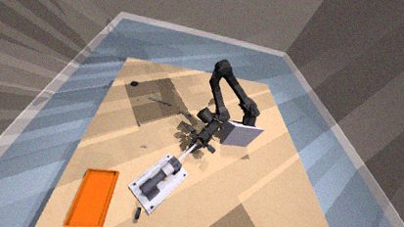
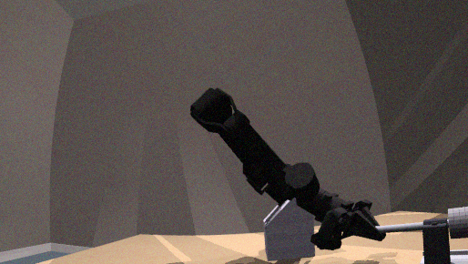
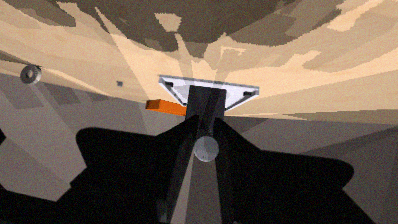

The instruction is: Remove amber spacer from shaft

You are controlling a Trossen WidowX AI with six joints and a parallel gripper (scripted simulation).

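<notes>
Right now my gripper tip is 4 cm to the right of the grey shaft, 4 cm short of it and 2 cm below it. The rest, counted from my gripper tip: orange tray 37 cm ahead, 21 cm to the left, 5 cm below.
</notes>
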